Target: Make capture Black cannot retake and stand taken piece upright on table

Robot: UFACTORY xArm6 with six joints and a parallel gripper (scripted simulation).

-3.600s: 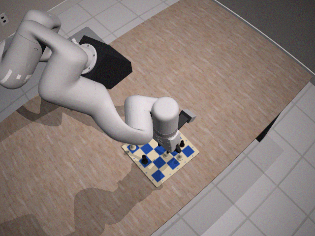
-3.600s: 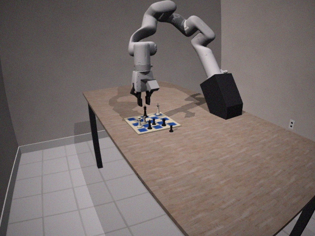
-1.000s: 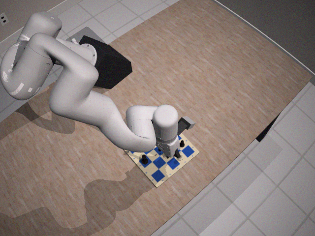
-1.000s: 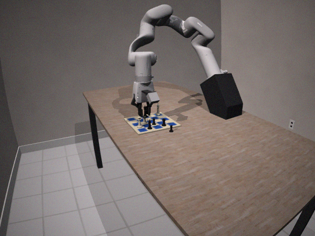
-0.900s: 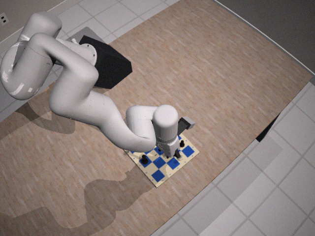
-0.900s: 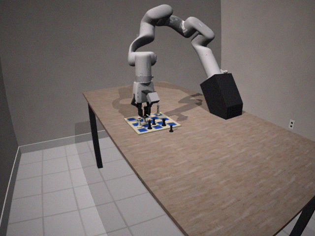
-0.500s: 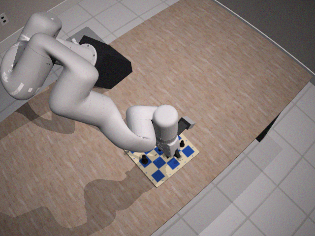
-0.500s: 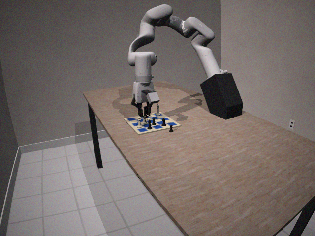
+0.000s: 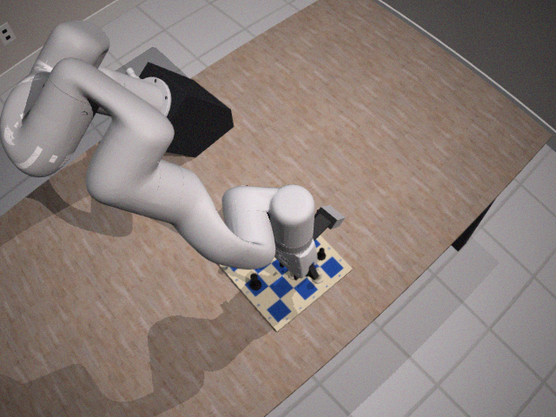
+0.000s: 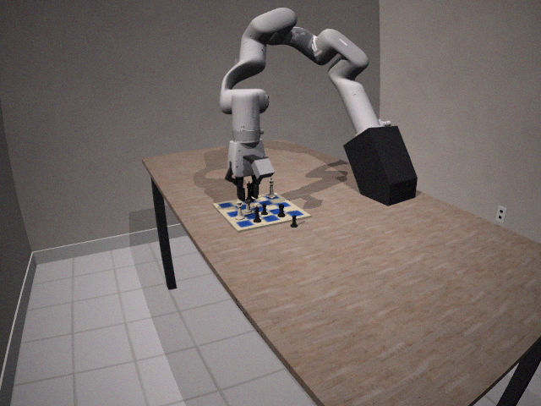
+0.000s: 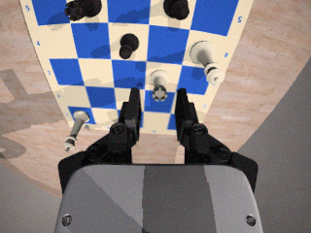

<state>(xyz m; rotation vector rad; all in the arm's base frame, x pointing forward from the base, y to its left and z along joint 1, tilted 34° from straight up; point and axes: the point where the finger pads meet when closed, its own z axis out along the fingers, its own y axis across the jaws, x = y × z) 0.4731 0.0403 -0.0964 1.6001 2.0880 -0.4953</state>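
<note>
Right now my hand is 60 mm above the blue-and-cream chessboard and 30 mm past it. Also, from my hand: tall white piece (100 mm behind, 90 mm to the right, 30 mm below); then tall black piece (80 mm to the right, 30 mm below, 20 mm behind).
</note>
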